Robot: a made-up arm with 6 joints.
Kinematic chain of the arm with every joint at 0, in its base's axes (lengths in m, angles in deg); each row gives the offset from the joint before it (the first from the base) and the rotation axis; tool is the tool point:
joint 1: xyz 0 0 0.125 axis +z
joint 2: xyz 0 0.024 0 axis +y
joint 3: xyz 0 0 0.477 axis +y
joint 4: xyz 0 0 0.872 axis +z
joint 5: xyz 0 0 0 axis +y
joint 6: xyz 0 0 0.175 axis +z
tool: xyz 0 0 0
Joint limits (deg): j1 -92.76..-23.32 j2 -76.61..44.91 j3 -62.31..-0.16 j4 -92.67..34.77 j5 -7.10..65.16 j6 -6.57..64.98
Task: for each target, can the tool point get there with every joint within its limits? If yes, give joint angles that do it. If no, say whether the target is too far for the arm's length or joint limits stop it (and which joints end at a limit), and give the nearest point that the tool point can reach.
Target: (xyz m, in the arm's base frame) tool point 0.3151 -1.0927 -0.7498
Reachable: no: joint limits stop it (at a limit: joint 2, joint 3, joint 5) | nearest point 0.3091 -1.0718 1.0225 | short by 1.772 m
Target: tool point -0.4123 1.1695 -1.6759
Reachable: no: too far | nearest point -0.3774 1.0705 -0.5670 | short by 1.114 m
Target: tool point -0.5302 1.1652 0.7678
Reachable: yes | joints -64.35 -33.29 -43.03 -33.86 -1.44 59.13
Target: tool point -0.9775 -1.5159 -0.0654
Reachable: no: too far | nearest point -0.1236 -1.0881 1.0447 | short by 1.464 m
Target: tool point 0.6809 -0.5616 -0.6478
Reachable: no: joint limits stop it (at a limit: joint 2, joint 3, joint 5) | nearest point 0.8605 -0.7097 1.0225 | short by 1.686 m
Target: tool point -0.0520 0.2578 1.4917
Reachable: yes | joints -75.42 17.35 -48.79 -4.13 48.15 54.31
